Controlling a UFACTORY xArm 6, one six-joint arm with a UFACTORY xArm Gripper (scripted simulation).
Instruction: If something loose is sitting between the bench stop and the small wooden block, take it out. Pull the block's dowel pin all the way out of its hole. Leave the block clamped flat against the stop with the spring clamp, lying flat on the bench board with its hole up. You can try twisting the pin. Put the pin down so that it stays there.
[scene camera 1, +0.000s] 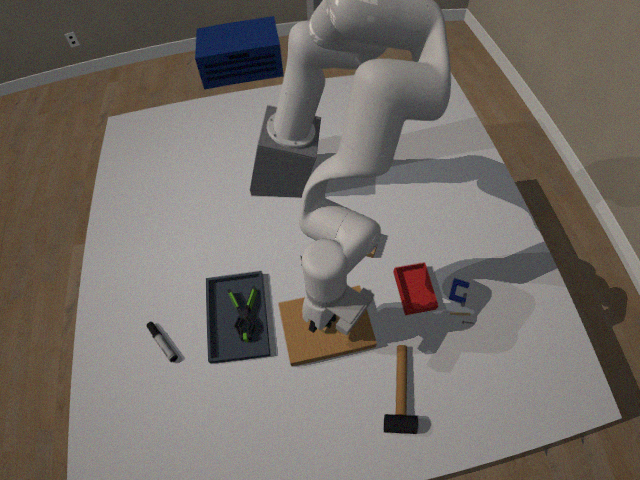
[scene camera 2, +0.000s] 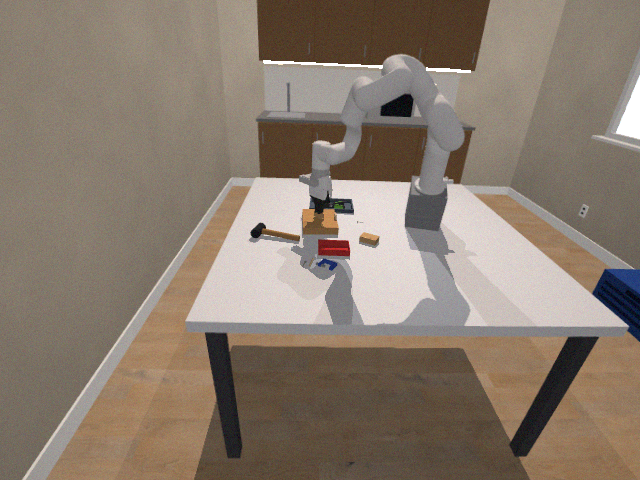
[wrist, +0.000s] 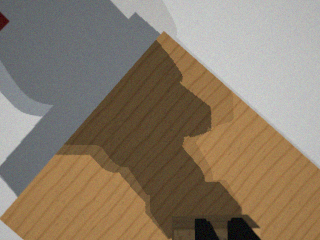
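You'd find a hammer and a bench stop in the pictures, and there's a red box as well, plus a grey tray.
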